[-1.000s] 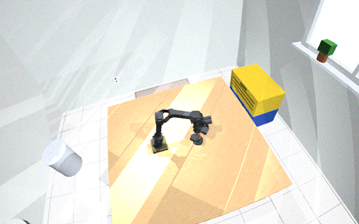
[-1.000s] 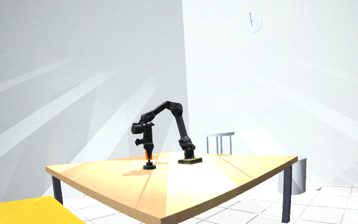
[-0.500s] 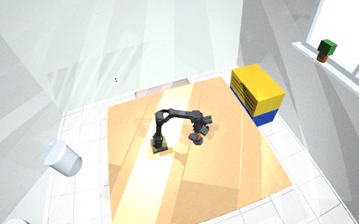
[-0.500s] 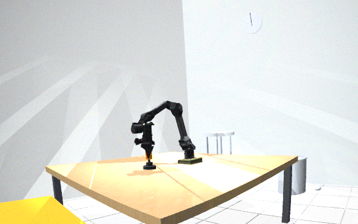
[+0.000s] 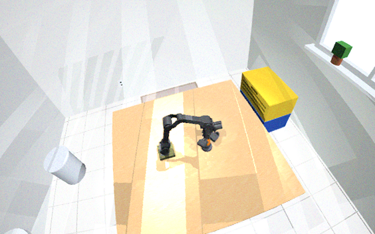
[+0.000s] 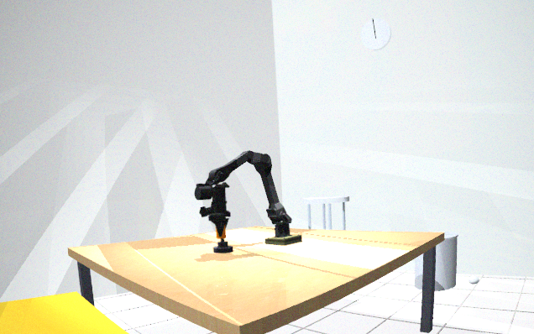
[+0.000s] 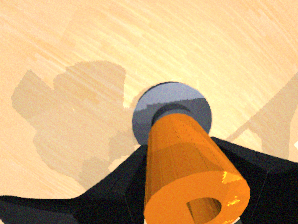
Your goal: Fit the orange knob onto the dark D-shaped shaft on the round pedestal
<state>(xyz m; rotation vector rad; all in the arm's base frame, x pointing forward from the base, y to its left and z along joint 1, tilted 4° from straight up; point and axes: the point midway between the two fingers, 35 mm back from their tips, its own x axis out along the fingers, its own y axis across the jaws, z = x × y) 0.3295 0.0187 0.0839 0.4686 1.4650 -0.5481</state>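
Now: gripper tip 1 cm past the dark shaft and 4 cm above it. The rest, counted from my gripper tip: orange knob 2 cm above.
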